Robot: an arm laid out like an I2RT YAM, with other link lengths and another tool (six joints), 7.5 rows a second.
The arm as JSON. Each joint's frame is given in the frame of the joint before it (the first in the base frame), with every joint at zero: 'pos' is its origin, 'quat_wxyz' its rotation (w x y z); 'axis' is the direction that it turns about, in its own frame. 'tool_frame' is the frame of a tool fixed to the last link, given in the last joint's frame.
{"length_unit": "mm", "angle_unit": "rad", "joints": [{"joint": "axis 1", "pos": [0.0, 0.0, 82.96], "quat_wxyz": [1.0, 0.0, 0.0, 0.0], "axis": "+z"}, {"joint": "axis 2", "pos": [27.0, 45.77, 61.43], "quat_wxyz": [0.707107, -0.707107, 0.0, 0.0], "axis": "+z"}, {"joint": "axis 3", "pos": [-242.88, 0.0, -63.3], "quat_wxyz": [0.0, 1.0, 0.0, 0.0], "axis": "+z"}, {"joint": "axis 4", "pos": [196.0, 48.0, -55.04], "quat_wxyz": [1.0, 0.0, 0.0, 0.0], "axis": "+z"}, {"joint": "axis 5", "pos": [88.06, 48.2, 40.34], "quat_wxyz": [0.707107, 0.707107, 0.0, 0.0], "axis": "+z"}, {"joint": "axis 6", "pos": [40.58, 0.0, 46.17], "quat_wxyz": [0.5, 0.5, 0.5, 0.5], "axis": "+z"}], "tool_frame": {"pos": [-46.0, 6.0, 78.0], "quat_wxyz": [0.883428, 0.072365, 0.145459, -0.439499]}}
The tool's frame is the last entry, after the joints.
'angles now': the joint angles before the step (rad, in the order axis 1, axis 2, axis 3, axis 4, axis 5, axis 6). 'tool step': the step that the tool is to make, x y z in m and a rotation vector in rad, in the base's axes. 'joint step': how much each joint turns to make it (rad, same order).
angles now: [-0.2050, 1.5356, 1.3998, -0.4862, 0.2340, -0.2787]
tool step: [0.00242, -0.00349, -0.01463, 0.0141, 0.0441, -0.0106]
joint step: [-0.0081, 0.0367, 0.0001, -0.0107, -0.0008, 0.0054]
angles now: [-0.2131, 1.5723, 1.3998, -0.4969, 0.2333, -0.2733]
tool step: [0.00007, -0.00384, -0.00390, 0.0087, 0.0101, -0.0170]
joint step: [-0.0095, 0.0099, 0.0001, -0.0042, 0.0019, 0.0099]
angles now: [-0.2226, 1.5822, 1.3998, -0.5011, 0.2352, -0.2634]
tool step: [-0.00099, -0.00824, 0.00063, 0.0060, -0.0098, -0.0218]
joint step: [-0.0237, -0.0019, -0.0053, 0.0103, -0.0065, 0.0053]
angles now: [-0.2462, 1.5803, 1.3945, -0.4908, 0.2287, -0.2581]
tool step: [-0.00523, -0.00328, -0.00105, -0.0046, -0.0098, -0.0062]
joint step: [-0.0126, -0.0249, -0.0386, 0.0256, -0.0038, -0.0057]
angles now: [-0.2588, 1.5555, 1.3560, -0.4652, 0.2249, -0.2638]
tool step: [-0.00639, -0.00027, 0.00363, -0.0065, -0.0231, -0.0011]
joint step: [-0.0061, -0.0393, -0.0389, 0.0243, -0.0038, -0.0034]
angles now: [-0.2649, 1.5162, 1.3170, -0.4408, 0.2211, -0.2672]
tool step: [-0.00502, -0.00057, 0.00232, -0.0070, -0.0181, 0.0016]
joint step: [-0.0065, -0.0306, -0.0324, 0.0226, -0.0054, -0.0065]
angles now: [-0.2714, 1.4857, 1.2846, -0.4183, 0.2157, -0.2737]
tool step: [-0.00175, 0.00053, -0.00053, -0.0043, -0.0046, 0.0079]
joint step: [-0.0015, -0.0107, -0.0171, 0.0137, -0.0060, -0.0080]
